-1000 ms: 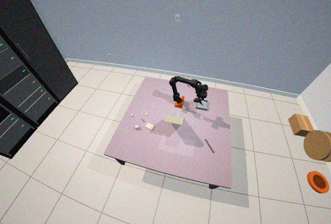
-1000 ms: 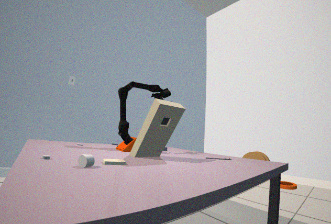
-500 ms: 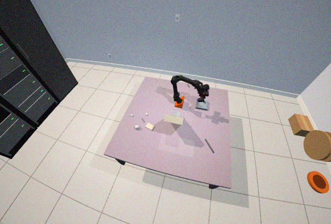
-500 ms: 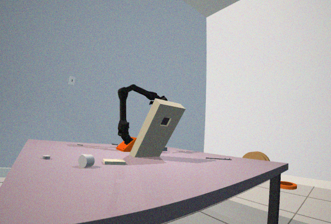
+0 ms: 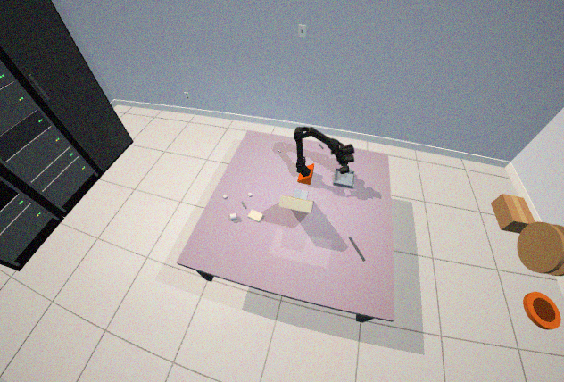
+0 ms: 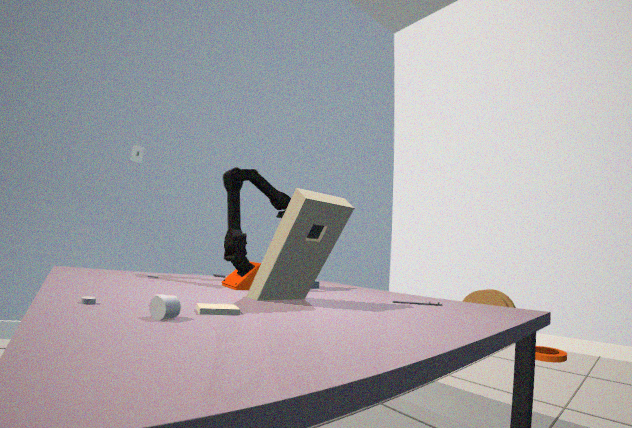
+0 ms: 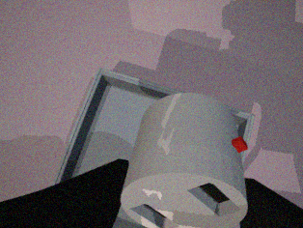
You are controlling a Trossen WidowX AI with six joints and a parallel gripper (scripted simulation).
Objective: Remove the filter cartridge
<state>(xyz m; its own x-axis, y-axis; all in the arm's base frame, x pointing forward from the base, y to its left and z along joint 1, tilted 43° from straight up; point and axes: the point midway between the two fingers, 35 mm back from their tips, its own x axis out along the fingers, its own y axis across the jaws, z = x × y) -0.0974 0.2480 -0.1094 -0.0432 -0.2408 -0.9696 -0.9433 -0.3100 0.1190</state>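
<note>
Right now my gripper tip is right at the grey round filter cartridge. Round my gripper tip: grey tray: 13 cm below, 2 cm behind; flat beige block: 54 cm ahead, 48 cm to the right, 13 cm below; beige service panel: 41 cm ahead, 22 cm to the right, 2 cm above.
</note>
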